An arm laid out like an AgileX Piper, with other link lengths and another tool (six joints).
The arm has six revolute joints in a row. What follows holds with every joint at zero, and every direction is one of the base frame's. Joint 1 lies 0.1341 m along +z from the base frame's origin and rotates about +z. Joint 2 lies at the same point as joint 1 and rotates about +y. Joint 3 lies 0.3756 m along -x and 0.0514 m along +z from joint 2 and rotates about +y. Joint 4 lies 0.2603 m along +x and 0.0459 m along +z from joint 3 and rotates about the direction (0.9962, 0, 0.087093). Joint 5 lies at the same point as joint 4 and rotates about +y. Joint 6 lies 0.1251 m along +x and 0.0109 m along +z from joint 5 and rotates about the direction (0.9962, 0, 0.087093). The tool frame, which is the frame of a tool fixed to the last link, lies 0.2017 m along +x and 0.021 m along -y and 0.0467 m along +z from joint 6; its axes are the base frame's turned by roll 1.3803, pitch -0.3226 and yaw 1.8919 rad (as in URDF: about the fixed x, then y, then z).
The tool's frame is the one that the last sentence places.
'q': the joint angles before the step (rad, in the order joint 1, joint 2, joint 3, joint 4, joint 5, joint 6). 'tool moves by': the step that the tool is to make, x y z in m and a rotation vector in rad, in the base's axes. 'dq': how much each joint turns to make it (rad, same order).
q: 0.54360, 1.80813, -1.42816, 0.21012, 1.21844, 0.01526
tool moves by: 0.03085, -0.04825, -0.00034, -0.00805, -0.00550, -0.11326
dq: -0.12191, 0.00000, 0.00002, -0.00970, -0.00001, -0.00598
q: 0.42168, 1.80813, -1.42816, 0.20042, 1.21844, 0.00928
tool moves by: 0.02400, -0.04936, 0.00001, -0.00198, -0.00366, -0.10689
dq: -0.12196, 0.00000, 0.00000, -0.00229, 0.00000, -0.01470
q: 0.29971, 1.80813, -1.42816, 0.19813, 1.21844, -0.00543
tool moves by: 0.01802, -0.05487, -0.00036, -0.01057, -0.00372, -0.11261
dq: -0.12199, 0.00000, 0.00001, -0.01122, 0.00000, -0.00626
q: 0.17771, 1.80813, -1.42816, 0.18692, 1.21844, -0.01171
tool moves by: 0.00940, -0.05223, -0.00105, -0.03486, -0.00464, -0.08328
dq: -0.09430, 0.00000, -0.00001, -0.03669, 0.00001, -0.00042
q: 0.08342, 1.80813, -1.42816, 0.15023, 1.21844, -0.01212
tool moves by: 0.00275, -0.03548, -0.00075, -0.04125, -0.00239, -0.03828
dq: -0.05075, 0.00000, 0.00002, -0.04315, -0.00001, -0.00001
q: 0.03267, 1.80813, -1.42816, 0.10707, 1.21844, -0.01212
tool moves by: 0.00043, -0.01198, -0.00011, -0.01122, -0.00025, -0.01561
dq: -0.01899, 0.00001, -0.00001, -0.01172, 0.00001, 0.00001
